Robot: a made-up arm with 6 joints.
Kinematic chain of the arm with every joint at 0, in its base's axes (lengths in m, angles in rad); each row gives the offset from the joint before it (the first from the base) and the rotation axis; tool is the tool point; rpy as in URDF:
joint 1: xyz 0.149 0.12 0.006 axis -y
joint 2: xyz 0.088 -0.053 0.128 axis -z
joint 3: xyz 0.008 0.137 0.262 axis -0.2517 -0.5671 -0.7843
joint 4: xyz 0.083 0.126 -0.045 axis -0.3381 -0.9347 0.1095
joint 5: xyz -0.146 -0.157 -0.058 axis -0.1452 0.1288 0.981
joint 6: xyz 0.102 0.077 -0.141 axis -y
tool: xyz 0.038 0.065 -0.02 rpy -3.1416 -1.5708 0
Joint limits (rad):
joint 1: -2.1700..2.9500
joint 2: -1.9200..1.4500
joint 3: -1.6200..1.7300
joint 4: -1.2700..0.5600
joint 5: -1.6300..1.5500
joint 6: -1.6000..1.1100
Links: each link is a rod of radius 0.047 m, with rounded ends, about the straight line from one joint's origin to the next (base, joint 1, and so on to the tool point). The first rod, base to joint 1, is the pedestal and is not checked.
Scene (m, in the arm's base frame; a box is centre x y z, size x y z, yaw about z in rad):
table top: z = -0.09
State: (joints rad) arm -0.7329 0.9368 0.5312 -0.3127 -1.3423 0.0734
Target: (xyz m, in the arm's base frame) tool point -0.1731 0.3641 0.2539
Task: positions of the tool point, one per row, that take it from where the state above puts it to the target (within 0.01 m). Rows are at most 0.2 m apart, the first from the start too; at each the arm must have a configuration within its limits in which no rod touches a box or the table.
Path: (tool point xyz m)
1: 0.3837 0.0316 0.0408
2: 0.3920 0.1421 0.0697
3: 0.3374 0.2635 0.1405
4: 0.2055 0.3556 0.2157
5: 0.0200 0.3904 0.2581
6: -0.1731 0.3641 0.2539

